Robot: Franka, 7 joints.
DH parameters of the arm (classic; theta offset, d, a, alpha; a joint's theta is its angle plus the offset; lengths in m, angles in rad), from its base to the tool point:
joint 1: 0 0.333 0 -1.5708
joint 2: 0 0 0 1.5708
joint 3: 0 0.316 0.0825 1.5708
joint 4: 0 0 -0.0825 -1.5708
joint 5: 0 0.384 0 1.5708
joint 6: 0 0 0.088 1.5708
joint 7: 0 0.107 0 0
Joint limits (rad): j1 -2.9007..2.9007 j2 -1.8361..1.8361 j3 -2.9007..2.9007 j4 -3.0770..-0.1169 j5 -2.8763..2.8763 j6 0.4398..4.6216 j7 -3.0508..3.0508
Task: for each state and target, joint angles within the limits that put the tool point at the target. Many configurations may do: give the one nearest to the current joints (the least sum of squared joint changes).
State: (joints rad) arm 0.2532 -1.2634 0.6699 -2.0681 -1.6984 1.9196 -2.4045
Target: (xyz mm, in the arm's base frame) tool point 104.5 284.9 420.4
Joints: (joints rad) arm 0.5378 -1.0971 1.0137 -2.9524 -1.5825 2.0355 -2.4045
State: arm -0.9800 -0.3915 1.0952 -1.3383 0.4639 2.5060 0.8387
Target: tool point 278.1 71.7 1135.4
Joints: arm -1.0574 -0.1293 1.0371 -0.6869 0.4206 2.6531 0.8387
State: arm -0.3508 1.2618 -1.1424 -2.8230 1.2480 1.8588 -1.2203
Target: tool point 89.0 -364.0 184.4
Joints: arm 0.2011 1.0154 -1.4509 -2.5731 1.2337 1.7130 -1.2203
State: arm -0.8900 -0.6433 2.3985 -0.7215 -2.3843 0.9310 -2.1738
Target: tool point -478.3 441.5 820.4
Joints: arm -0.4771 -0.7674 2.4967 -0.6239 -2.5401 1.3563 -2.1738
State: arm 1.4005 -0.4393 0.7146 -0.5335 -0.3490 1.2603 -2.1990
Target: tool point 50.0 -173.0 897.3
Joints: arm 1.6442 -1.0596 0.0390 -1.1211 -0.4161 0.5528 -2.1990
